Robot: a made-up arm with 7 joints.
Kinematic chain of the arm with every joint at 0, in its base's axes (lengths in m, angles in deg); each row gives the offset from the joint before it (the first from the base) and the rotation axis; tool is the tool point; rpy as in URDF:
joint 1: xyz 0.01 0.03 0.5 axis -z
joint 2: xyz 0 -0.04 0.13 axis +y
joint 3: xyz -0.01 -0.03 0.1 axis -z
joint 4: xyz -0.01 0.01 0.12 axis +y
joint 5: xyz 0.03 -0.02 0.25 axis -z
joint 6: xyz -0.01 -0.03 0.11 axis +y
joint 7: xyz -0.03 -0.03 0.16 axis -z
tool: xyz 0 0.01 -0.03 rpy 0 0 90
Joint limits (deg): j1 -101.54..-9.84 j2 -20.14..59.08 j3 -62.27..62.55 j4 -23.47..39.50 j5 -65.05..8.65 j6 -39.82..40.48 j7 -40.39..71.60
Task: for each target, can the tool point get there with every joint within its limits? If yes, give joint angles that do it. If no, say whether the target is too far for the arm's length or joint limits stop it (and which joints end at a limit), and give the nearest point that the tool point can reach.
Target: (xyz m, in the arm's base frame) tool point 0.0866 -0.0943 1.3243
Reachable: yes | joints -63.16 -13.18 -22.49 9.86 -27.04 -14.69 31.52
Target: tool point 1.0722 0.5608 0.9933
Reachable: no: too far | nearest point 0.6178 0.3337 0.8731 | short by 0.522 m
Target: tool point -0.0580 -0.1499 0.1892
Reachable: no: joint limits stop it (at a limit: joint 1, joint 2, joint 4, joint 6, joint 7) | nearest point 0.6518 -0.0338 0.5913 | short by 0.824 m
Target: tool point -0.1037 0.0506 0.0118
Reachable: no: joint limits stop it (at a limit: joint 1, joint 2, joint 4, joint 6, joint 7) | nearest point -0.1564 0.6286 0.5941 | short by 0.822 m
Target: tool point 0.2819 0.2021 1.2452
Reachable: yes | joints -55.51 37.90 14.02 -6.89 -16.97 -31.09 9.45
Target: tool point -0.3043 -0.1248 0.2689
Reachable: no: joint limits stop it (at a limit: joint 1, joint 2, joint 4, joint 6, joint 7) | nearest point -0.3366 0.5134 0.7223 | short by 0.784 m
